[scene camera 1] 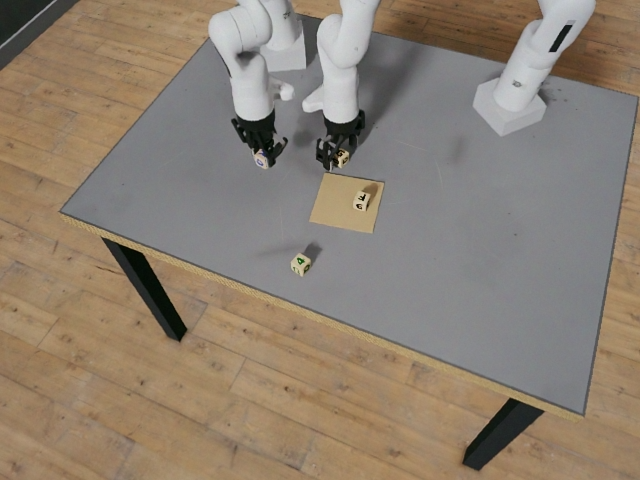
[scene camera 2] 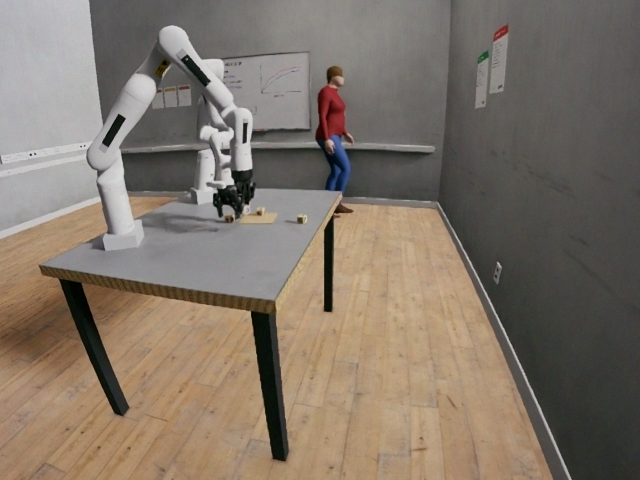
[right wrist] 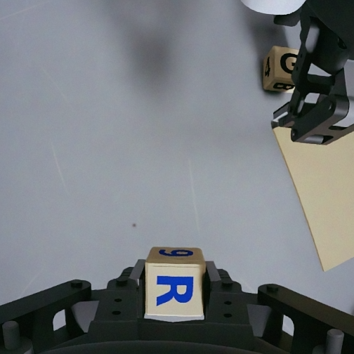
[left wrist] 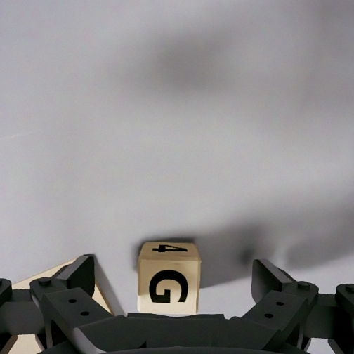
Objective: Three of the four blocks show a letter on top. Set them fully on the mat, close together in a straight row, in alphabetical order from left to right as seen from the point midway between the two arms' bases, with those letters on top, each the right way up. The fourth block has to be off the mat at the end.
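Frame: origin at the left arm's base, x ahead, y left, z up, level; millimetres.
Where they show: left gripper, between the fingertips: (scene camera 1: 341, 157) (scene camera 2: 229, 218); right gripper, between the fingertips: (scene camera 1: 264, 162) (scene camera 2: 244, 212); left arm's base, origin of its link: (scene camera 1: 512, 95) (scene camera 2: 204, 189); right arm's base, origin of its link: (scene camera 1: 281, 38) (scene camera 2: 122, 228).
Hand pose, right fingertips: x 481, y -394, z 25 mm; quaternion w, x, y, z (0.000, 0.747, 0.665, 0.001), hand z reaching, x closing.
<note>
Things, the pixels of their top centre, and the offset from my right fingertips. "pt": a spot on its surface instead.
- G block, centre of its top: (scene camera 1: 340, 153) (scene camera 2: 229, 214) 142 mm back, 108 mm left, 52 mm down
- mat, centre of its top: (scene camera 1: 347, 201) (scene camera 2: 258, 217) 45 mm back, 181 mm left, 78 mm down
- R block, centre of its top: (scene camera 2: 243, 205) 2 mm back, 0 mm left, 26 mm up
- F block, centre of its top: (scene camera 1: 362, 197) (scene camera 2: 260, 208) 50 mm back, 214 mm left, 48 mm down
- top, a spot on its surface: (scene camera 1: 300, 264) (scene camera 2: 303, 215) pt 158 mm ahead, 184 mm left, 51 mm down
The G block (scene camera 1: 342, 158) (scene camera 2: 229, 219) (left wrist: 169, 280) (right wrist: 280, 67) lies on the table just off the mat (scene camera 1: 333, 206) (scene camera 2: 258, 220) (right wrist: 325, 200), G on top. My left gripper (scene camera 1: 338, 159) (left wrist: 173, 276) is open and low over it, one finger on each side, with gaps. My right gripper (scene camera 1: 263, 158) (right wrist: 175, 276) is shut on the R block (scene camera 2: 246, 209) (right wrist: 175, 296), holding it above the table, R facing its wrist camera. The F block (scene camera 1: 361, 200) (scene camera 2: 261, 211) stands on the mat, F on top. The block with a green 4 on top (scene camera 1: 300, 264) (scene camera 2: 301, 219) is off the mat.
The two grippers are close together, and the left gripper's finger shows at the upper right of the right wrist view. The table's near edge (scene camera 1: 330, 319) runs beyond the green-4 block in scene camera 1. A person (scene camera 2: 331, 113) stands beyond the table.
</note>
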